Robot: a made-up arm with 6 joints. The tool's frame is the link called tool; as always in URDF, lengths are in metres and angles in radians.
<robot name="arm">
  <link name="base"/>
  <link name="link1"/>
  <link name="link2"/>
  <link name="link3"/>
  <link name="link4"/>
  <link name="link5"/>
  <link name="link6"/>
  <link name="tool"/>
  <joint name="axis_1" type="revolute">
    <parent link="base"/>
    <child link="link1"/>
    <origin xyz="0 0 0.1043"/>
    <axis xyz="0 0 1"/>
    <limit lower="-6.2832" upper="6.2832" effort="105" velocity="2.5"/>
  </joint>
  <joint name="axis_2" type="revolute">
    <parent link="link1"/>
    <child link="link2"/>
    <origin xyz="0 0.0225 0"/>
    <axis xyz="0 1 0"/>
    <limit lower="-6.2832" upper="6.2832" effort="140" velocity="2.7"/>
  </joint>
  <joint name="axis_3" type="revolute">
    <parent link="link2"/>
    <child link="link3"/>
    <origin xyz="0 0 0.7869"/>
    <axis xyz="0 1 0"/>
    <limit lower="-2.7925" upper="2.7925" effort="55" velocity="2.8"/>
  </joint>
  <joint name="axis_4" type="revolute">
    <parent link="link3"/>
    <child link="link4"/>
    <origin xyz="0 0 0.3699"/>
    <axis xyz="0 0 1"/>
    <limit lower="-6.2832" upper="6.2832" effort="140" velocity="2.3"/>
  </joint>
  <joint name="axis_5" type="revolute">
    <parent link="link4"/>
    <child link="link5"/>
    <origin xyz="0 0 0"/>
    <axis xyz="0 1 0"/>
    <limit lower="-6.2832" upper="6.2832" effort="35" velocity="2.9"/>
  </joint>
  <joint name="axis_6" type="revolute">
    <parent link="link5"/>
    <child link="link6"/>
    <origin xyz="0 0 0.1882"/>
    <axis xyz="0 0 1"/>
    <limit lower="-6.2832" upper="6.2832" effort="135" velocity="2.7"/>
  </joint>
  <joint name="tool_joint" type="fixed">
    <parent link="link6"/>
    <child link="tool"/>
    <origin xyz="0 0 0"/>
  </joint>
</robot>
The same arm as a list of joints. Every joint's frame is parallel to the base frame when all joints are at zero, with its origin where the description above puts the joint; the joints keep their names.
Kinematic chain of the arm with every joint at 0, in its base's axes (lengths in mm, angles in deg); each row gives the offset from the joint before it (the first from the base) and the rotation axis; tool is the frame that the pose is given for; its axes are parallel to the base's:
axis_1: xyz 0 0 104.3 axis +z
axis_2: xyz 0 22.5 0 axis +y
axis_3: xyz 0 0 786.9 axis +y
axis_4: xyz 0 0 369.9 axis +z
axis_5: xyz 0 0 0 axis +y
axis_6: xyz 0 0 188.2 axis +z
tool: xyz 0 0 0
Joint limits (deg, base to tool): -360..360 -360..360 -160..160 -360..360 -360..360 -360..360

